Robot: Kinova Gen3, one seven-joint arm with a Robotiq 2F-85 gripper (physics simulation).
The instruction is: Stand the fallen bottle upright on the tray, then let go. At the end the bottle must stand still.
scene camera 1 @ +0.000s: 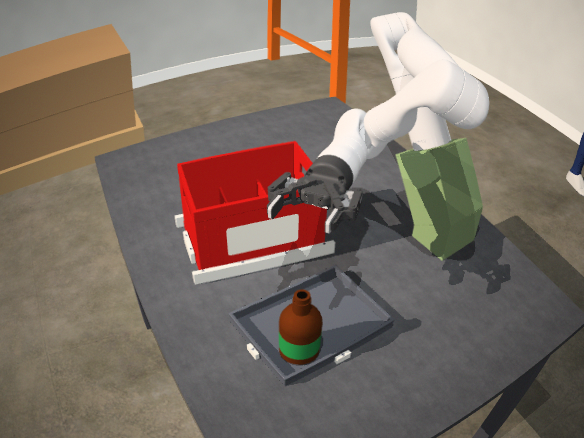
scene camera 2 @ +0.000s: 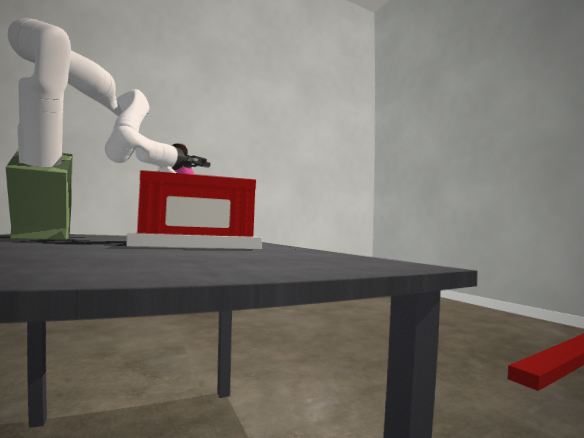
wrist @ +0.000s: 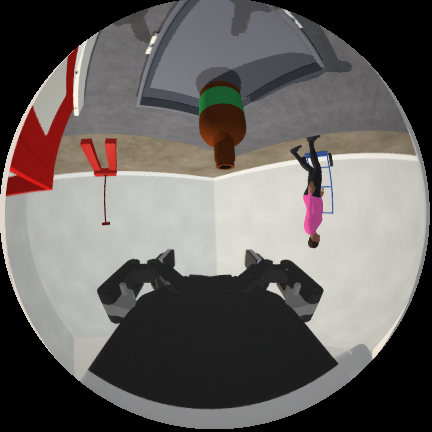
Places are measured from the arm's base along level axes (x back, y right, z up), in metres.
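Pixels of known places: gripper, fingertip midpoint: [scene camera 1: 297, 221] [scene camera 2: 200, 165] [wrist: 209, 257]; arm's base, origin of the base link: [scene camera 1: 431, 145] [scene camera 2: 41, 159].
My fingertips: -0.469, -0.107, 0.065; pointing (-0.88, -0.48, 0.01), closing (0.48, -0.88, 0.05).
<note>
Ahead of a thing's pixels: the offset from my fingertips to its top centre, as dx, dy, dz. "pt": to the spot under its first point.
A brown bottle {-0.018, -0.040, -0.115} [scene camera 1: 300, 325] [wrist: 222, 120] with a green band stands upright on the grey tray {+0.043, -0.001, -0.249} [scene camera 1: 260, 347] [wrist: 167, 45], near the tray's front corner. The bottle does not show in the scene camera 2 view. My gripper [scene camera 1: 302, 215] [scene camera 2: 209, 163] [wrist: 209, 257] is open and empty. It hangs up and behind the bottle, well apart from it, beside the red crate's upper part. In the wrist view the bottle appears upside down, beyond the fingers, with its base on the tray floor.
The red crate {+0.094, +0.283, -0.100} [scene camera 1: 210, 235] [scene camera 2: 150, 205] [wrist: 32, 155] stands behind the tray, with white strips {pt +0.065, +0.183, -0.252} [scene camera 1: 265, 261] along its base. Small white blocks {pt -0.090, +0.002, -0.260} [scene camera 1: 253, 351] {pt +0.033, -0.104, -0.260} [scene camera 1: 343, 356] sit by the tray. A green faceted block [scene camera 1: 452, 210] [scene camera 2: 37, 205] stands at the right. A person [wrist: 313, 215] is beyond the table.
</note>
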